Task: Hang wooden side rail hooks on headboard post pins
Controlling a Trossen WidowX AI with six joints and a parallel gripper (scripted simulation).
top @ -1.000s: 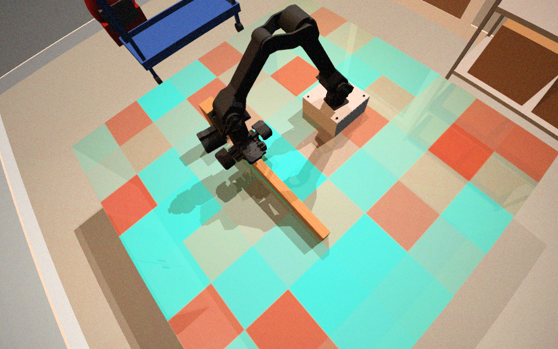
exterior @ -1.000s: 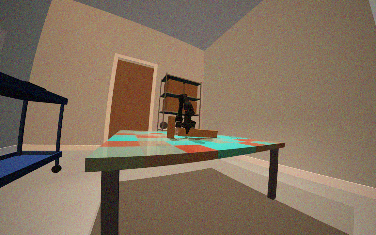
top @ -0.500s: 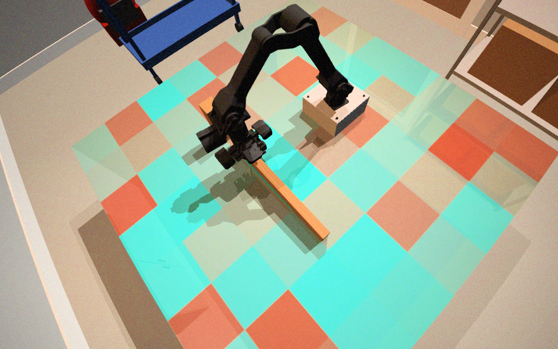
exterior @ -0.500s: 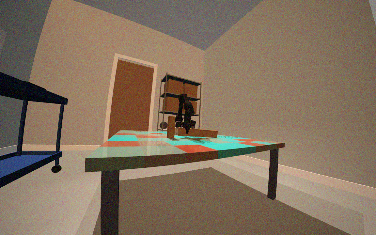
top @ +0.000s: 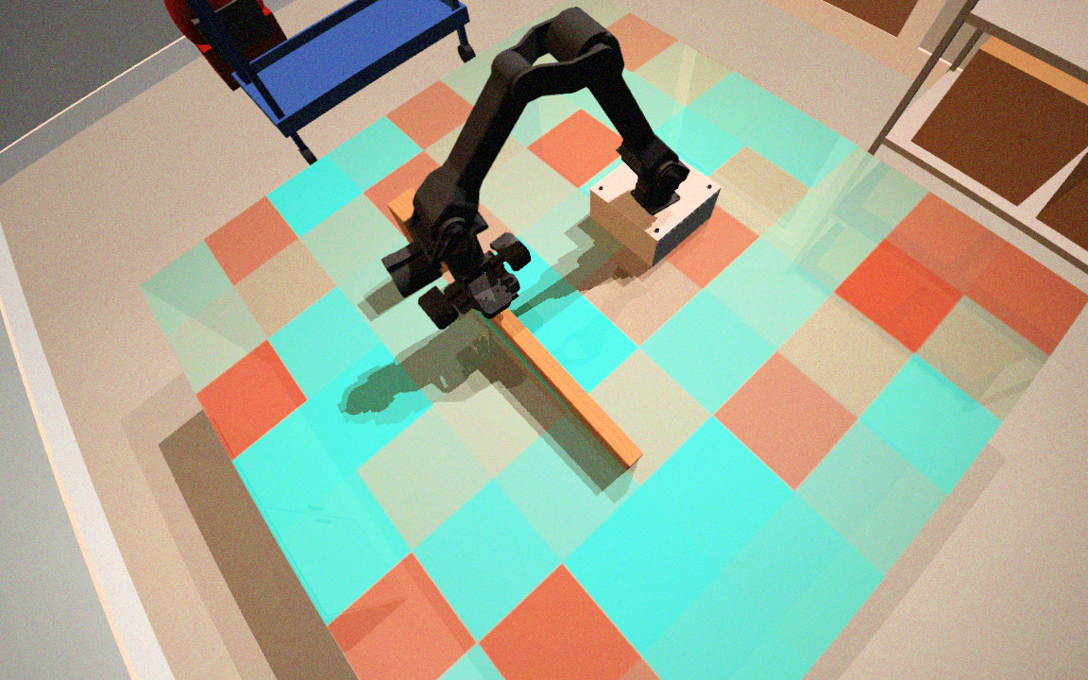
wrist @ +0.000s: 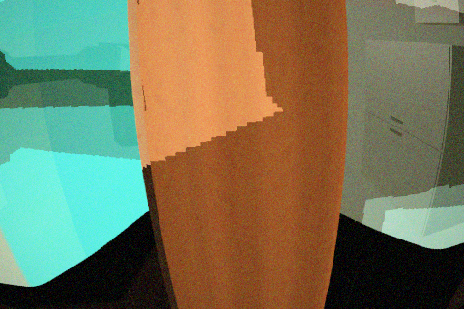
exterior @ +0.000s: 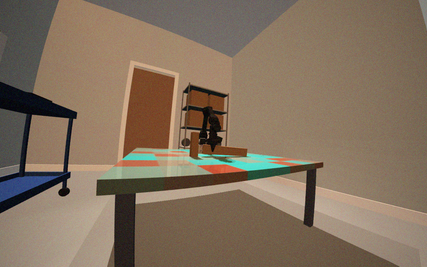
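Right now the headboard post is 30 mm ahead of my gripper tip, 150 mm to the right of it and 40 mm above it.
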